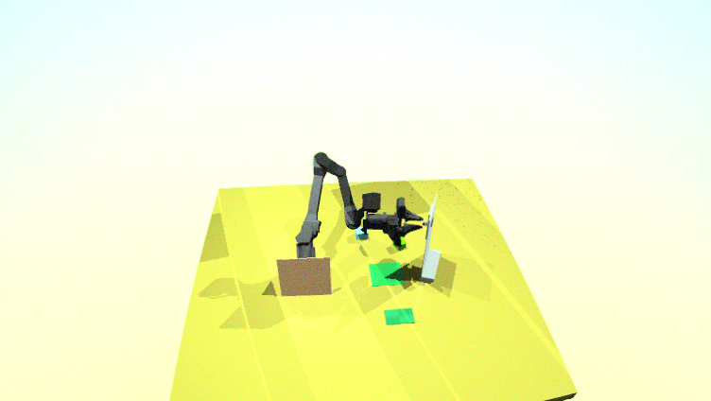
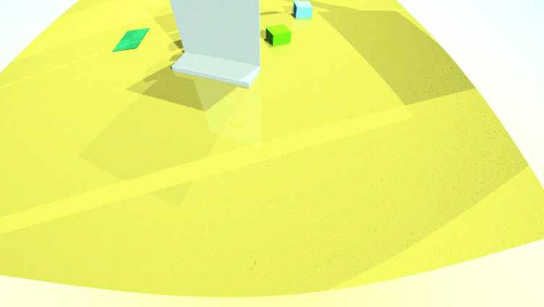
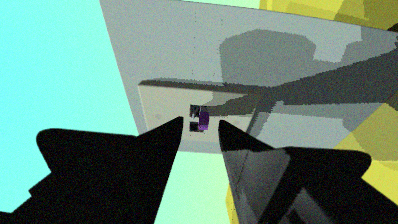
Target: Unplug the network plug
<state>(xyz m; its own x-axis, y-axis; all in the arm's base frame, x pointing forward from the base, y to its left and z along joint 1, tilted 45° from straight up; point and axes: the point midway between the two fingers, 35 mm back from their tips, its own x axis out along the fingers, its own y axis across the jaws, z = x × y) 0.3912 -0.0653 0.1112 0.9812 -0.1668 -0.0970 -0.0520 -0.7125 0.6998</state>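
The network plug is 20 mm ahead of my gripper tip and 10 mm to the right of it. Round my gripper tip: green marked square: 200 mm below, 130 mm behind, 40 mm to the right; then socket plate: 70 mm below, 40 mm ahead, 10 mm to the right.
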